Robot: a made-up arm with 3 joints. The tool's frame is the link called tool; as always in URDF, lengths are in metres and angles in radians.
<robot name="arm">
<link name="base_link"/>
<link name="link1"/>
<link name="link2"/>
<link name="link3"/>
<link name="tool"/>
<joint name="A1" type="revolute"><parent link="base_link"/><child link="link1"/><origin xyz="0.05 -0.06 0.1" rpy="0 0 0"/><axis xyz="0.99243 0.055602 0.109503"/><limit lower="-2.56" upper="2.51" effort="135" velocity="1.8"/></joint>
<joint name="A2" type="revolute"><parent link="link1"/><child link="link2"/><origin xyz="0.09 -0.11 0.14" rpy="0 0 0"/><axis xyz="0 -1 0"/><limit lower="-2.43" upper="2.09" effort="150" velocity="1.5"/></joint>
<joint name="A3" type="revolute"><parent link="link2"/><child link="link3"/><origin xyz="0.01 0.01 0.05" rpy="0 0 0"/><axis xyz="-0.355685 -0.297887 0.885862"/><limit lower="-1.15" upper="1.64" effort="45" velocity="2.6"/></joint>
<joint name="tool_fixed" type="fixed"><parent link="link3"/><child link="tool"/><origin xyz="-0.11 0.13 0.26" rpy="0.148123 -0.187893 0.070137"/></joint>
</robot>
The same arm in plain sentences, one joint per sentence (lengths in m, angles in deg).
The arm has three revolute joints in a row. What follows holds with every joint at zero, and every direction is one of the base frame's.
The first joint is mounted 0.05 m along +x and 0.06 m along -y and 0.1 m along +z from the base frame's origin and rotates about the direction (0.99243, 0.055602, 0.109503), from -146.68 to 143.81 deg.
The second joint is mounted 0.09 m along +x and 0.11 m along -y and 0.14 m along +z from the first joint and rotates about -y, from -139.23 to 119.75 deg.
The third joint is mounted 0.01 m along +x and 0.01 m along +y and 0.05 m along +z from the second joint and rotates about the direction (-0.355685, -0.297887, 0.885862), from -65.89 to 93.97 deg.
The tool frame, which is the frame that the pose is given for, is mounted 0.11 m along -x and 0.13 m along +y and 0.26 m along +z from the third joint; its axes are the base frame's turned by roll 8.49, pitch -10.77 and yaw 4.02 deg (as in URDF: about the fixed x, then y, then z).

